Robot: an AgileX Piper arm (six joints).
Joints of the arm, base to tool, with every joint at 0 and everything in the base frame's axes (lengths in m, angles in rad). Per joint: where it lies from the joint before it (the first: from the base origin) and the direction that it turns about. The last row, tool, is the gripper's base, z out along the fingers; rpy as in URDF.
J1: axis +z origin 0 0 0.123
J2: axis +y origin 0 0 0
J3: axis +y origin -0.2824 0 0.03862
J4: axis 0.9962 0 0.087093 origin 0.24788 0 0.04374
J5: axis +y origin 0 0 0
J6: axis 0.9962 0 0.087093 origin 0.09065 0 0.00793
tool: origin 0 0 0 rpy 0 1.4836 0
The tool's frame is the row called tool.
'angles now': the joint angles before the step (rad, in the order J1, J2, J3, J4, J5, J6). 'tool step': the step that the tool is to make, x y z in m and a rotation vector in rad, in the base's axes. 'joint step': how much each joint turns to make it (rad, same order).
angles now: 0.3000, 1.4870, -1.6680, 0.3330, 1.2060, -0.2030
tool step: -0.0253, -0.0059, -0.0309, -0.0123, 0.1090, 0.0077
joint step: 0.0000, -0.0920, 0.2018, 0.0230, -0.0009, -0.0039
